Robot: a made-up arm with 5 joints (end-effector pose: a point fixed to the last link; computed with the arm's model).
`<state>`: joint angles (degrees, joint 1 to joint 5).
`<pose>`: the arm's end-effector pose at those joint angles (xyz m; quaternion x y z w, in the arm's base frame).
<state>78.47 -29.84 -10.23 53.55 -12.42</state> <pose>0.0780 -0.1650 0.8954 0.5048 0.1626 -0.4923 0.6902</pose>
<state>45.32 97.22 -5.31 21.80 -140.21</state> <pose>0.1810 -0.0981 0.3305 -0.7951 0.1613 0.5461 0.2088</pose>
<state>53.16 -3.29 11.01 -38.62 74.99</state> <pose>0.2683 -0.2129 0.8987 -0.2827 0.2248 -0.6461 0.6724</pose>
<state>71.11 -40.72 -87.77 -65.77 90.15</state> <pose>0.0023 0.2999 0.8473 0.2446 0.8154 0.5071 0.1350</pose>
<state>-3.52 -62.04 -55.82 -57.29 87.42</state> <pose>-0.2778 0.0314 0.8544 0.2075 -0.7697 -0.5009 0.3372</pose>
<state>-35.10 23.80 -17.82 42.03 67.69</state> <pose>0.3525 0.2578 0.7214 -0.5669 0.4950 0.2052 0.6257</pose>
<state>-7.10 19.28 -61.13 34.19 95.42</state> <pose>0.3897 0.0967 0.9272 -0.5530 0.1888 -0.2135 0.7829</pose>
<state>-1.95 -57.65 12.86 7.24 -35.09</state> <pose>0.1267 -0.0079 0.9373 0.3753 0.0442 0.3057 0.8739</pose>
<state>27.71 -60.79 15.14 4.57 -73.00</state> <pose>0.1108 -0.0409 0.9183 0.5473 -0.1201 0.3001 0.7720</pose>
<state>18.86 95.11 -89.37 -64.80 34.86</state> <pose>0.4677 -0.1173 0.6955 -0.0851 -0.1420 -0.2585 0.9517</pose>
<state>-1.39 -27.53 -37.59 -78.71 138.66</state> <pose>-0.0163 0.0579 1.0416 0.0530 -0.4154 -0.8473 0.3265</pose>
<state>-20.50 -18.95 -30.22 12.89 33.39</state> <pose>0.2053 0.0782 1.0266 -0.0757 0.0301 0.1009 0.9916</pose>
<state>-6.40 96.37 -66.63 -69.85 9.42</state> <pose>0.5141 0.0585 0.6065 0.0907 0.0184 0.1124 0.9893</pose>
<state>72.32 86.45 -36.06 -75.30 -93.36</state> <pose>0.1910 -0.4568 0.5194 0.6277 -0.3457 0.0541 0.6953</pose>
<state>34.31 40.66 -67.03 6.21 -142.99</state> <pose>0.4288 -0.2268 0.8268 0.8265 -0.2122 0.4452 0.2716</pose>
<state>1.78 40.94 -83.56 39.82 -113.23</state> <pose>0.4582 -0.0060 0.8196 0.8599 0.1282 0.3362 0.3621</pose>
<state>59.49 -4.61 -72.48 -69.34 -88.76</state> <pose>0.0341 0.0179 1.0630 -0.2610 -0.3624 0.5340 0.7178</pose>
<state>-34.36 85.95 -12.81 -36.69 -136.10</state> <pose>0.3635 0.2323 0.3567 0.8970 0.4176 0.0790 0.1218</pose>
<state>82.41 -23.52 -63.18 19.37 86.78</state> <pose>0.0988 0.0041 1.0664 -0.3573 0.0502 -0.8750 0.3227</pose>
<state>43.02 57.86 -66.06 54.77 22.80</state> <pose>0.3939 -0.2983 0.6705 0.2447 0.6500 -0.2789 0.6632</pose>
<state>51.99 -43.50 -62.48 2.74 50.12</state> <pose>-0.0393 0.1680 1.0227 -0.2728 -0.4246 -0.5785 0.6408</pose>
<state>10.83 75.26 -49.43 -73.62 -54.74</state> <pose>0.5250 -0.1020 0.6779 0.4443 -0.0754 0.3489 0.8217</pose>
